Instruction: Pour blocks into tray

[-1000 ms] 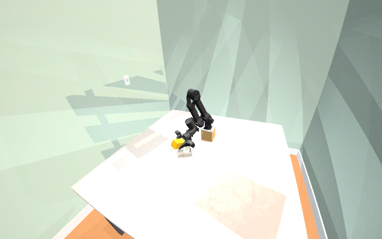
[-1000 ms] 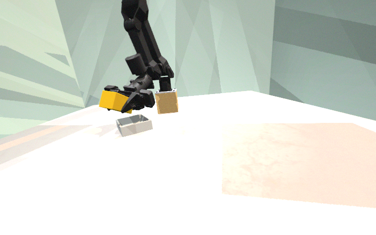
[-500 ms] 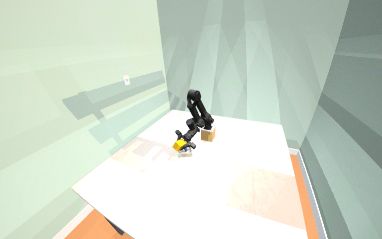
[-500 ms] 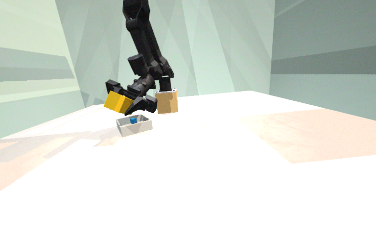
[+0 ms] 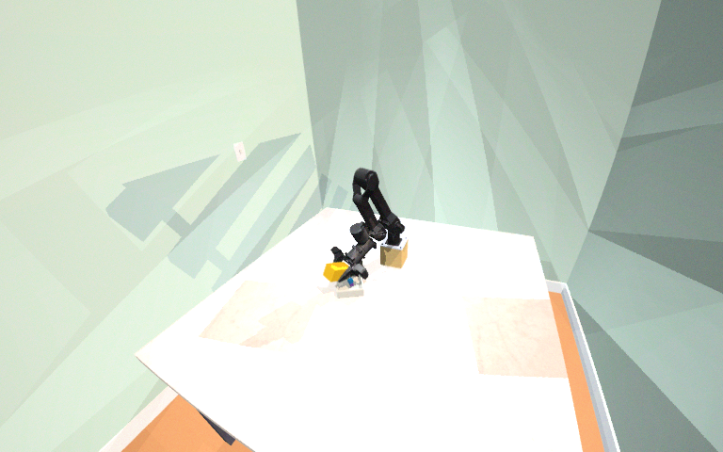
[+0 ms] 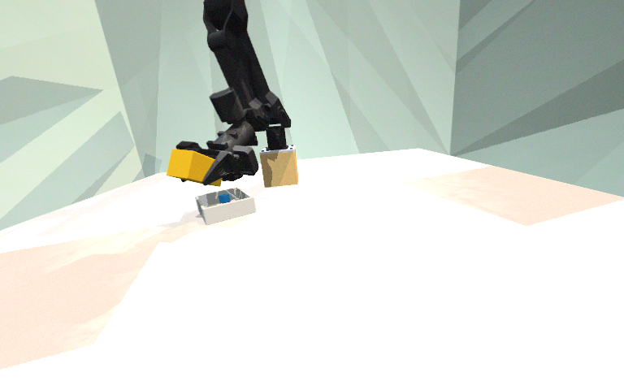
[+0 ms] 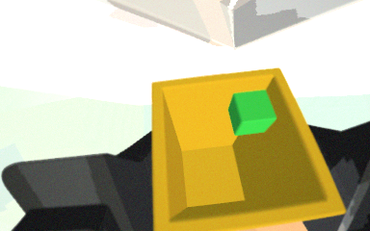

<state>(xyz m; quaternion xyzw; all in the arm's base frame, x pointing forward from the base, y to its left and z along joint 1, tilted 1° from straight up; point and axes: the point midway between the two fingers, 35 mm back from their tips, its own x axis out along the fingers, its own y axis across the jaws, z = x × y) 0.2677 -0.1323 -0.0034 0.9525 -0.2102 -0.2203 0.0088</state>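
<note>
My gripper tip is now 70 mm past the blue block, 30 mm to the right of it and 60 mm above it. Also, from my gripper tip: yellow square cup (30 mm above); purple block (70 mm behind, 40 mm to the left, 70 mm below).
</note>
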